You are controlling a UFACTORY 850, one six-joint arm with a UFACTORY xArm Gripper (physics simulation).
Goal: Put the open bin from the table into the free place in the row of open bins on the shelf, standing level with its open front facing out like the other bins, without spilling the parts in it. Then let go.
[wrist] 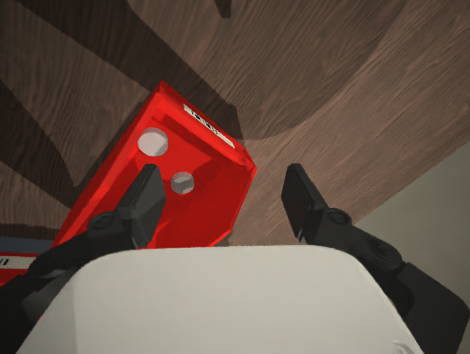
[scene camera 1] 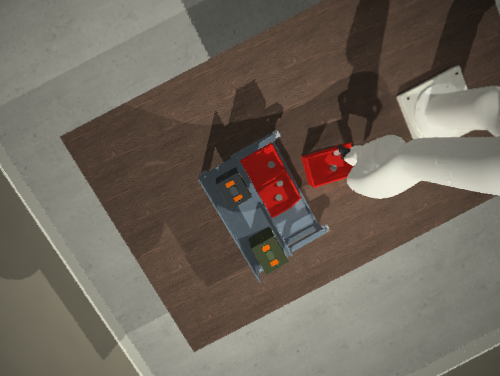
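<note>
The red open bin [scene camera 1: 320, 169] [wrist: 195, 222] stands upright on the table with two round grey parts inside; its label strip faces the upper right in the wrist view. My gripper [scene camera 1: 345, 152] [wrist: 224, 180] is open and empty. In the wrist view its left finger is over the bin's inside and its right finger is beyond the bin's right side. The arm hides part of the gripper and the bin's right end in the scene view. The blue-grey shelf [scene camera 1: 227, 207] holds two red bins [scene camera 1: 260, 167] [scene camera 1: 287, 192] side by side; the free place is beside the lower one.
A dark box with orange marks [scene camera 1: 233, 191] and a green box with orange marks [scene camera 1: 270, 256] sit on the shelf's other row. The shelf's raised end post [scene camera 1: 325, 229] stands beyond the free place. The robot base plate [scene camera 1: 407, 102] is at the right.
</note>
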